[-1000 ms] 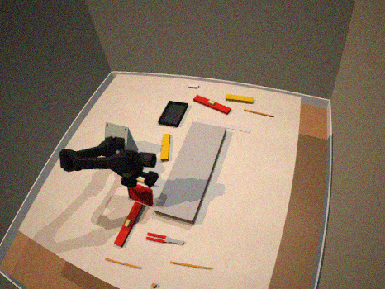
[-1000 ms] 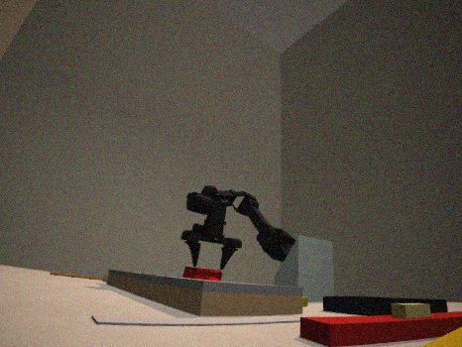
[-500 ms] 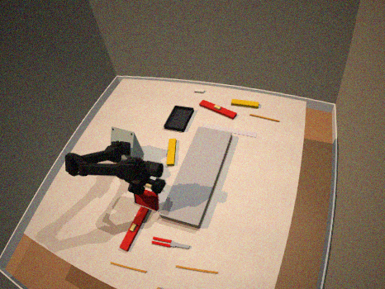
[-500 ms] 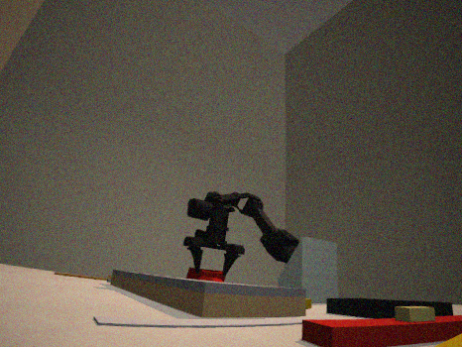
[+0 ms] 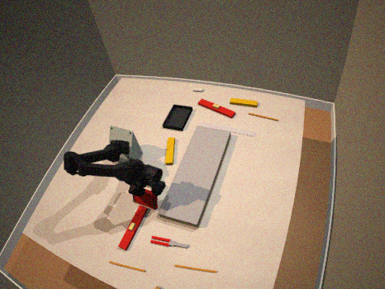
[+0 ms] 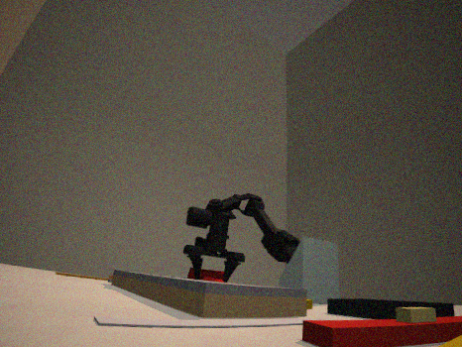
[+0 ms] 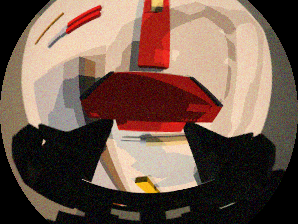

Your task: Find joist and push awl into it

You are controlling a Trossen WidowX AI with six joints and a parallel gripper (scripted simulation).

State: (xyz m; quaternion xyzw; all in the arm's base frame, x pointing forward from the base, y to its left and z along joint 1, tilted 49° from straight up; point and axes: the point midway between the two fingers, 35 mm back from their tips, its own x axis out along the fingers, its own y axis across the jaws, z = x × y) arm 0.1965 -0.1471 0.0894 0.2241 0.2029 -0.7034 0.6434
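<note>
Now: gripper tip 2 cm past the stud finder, 1 cm to the left of it and 1 cm above it. From my gripper tip the other things lie so: black tray: 5 cm behind, 50 cm to the left, 2 cm below; awl: 5 cm to the left, 3 cm below.
</note>
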